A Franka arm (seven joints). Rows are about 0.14 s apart.
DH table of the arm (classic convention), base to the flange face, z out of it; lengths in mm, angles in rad. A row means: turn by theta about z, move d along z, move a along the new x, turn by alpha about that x. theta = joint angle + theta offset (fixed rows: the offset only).
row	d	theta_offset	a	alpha
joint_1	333	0	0	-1.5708
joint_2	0	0	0	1.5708
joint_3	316	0	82.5	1.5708
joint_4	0	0	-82.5	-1.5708
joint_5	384	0	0	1.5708
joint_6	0	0	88	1.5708
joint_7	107	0	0	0
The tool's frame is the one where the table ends.
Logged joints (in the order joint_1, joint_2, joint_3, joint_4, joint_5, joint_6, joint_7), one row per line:
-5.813, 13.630, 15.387, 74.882, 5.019, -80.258, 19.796
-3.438, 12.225, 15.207, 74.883, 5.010, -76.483, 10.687
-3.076, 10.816, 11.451, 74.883, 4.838, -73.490, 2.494
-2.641, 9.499, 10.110, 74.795, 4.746, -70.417, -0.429
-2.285, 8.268, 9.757, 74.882, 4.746, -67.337, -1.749
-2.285, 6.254, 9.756, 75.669, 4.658, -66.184, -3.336
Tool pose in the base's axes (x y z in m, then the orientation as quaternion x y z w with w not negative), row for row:
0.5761, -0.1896, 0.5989, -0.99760, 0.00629, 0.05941, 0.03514
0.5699, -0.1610, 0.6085, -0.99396, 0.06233, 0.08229, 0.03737
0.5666, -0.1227, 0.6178, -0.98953, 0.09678, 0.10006, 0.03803
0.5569, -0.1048, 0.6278, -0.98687, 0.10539, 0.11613, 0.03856
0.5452, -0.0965, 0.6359, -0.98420, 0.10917, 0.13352, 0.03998
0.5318, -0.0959, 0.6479, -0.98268, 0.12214, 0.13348, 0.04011
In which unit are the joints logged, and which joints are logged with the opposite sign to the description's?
The joints are logged in degrees. Opposite sign: joint_3, joint_4, joint_6, joint_7.
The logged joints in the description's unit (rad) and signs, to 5 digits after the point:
-0.10146, 0.23789, -0.26855, -1.30694, 0.08760, 1.40077, -0.34551
-0.06000, 0.21337, -0.26541, -1.30695, 0.08744, 1.33488, -0.18652
-0.05369, 0.18877, -0.19986, -1.30695, 0.08444, 1.28264, -0.04353
-0.04609, 0.16579, -0.17645, -1.30542, 0.08283, 1.22901, 0.00749
-0.03988, 0.14430, -0.17029, -1.30694, 0.08283, 1.17525, 0.03053
-0.03988, 0.10915, -0.17027, -1.32067, 0.08130, 1.15513, 0.05822

